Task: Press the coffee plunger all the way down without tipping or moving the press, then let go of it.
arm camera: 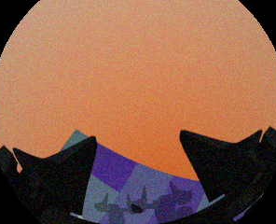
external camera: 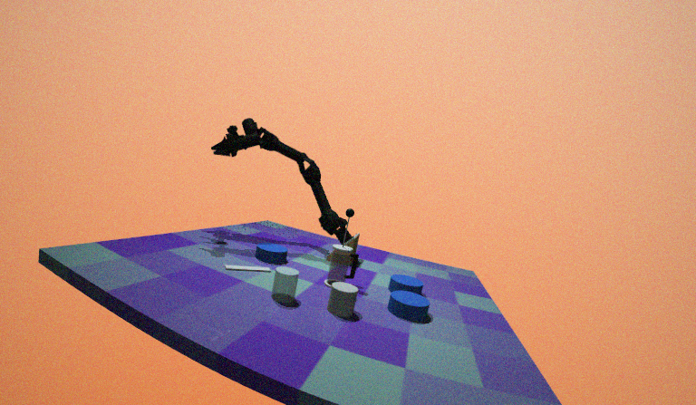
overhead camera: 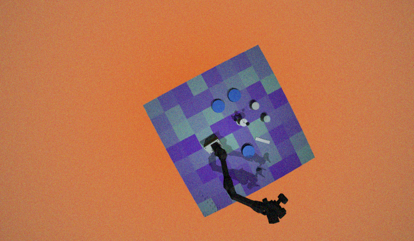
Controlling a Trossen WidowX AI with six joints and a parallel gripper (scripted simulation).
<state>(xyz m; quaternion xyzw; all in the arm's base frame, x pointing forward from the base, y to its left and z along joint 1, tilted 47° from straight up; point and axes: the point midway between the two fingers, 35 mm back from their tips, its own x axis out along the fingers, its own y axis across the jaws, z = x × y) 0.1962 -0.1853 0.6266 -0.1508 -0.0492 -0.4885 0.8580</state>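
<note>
My gripper tip is now 9 cm short of the coffee press, 67 cm to the right of it and 24 cm above it.
</note>
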